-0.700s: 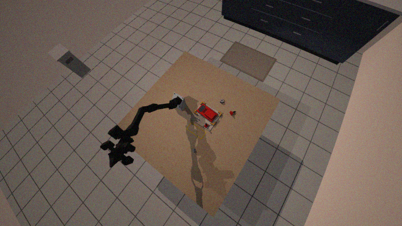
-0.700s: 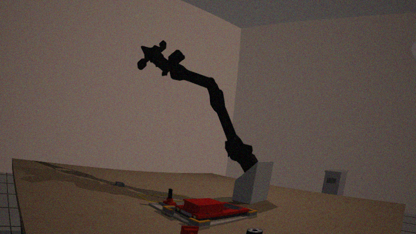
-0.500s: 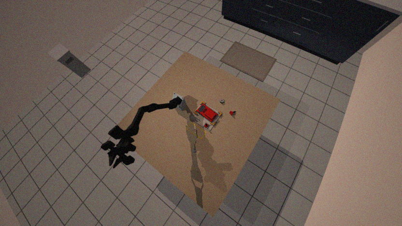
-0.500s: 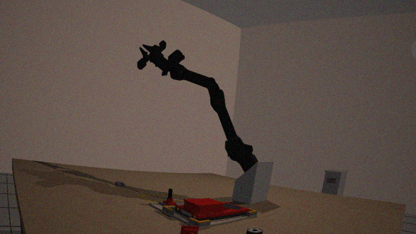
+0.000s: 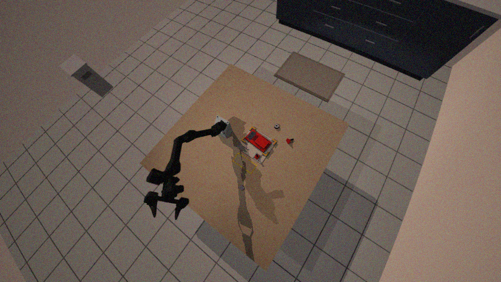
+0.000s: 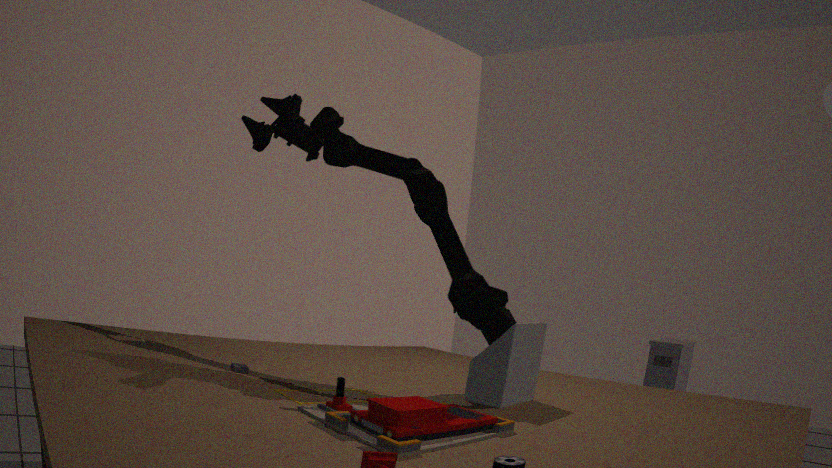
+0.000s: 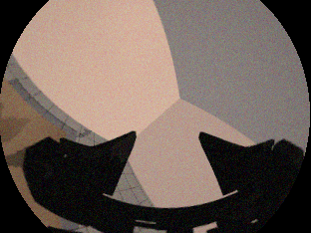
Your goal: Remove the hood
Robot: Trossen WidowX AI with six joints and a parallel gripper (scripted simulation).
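My gripper tip is 5 cm past the red hood, 69 cm to the right of it and 54 cm above it. Round my gripper tip: small wheel 5 cm behind, 89 cm to the left, 57 cm below.
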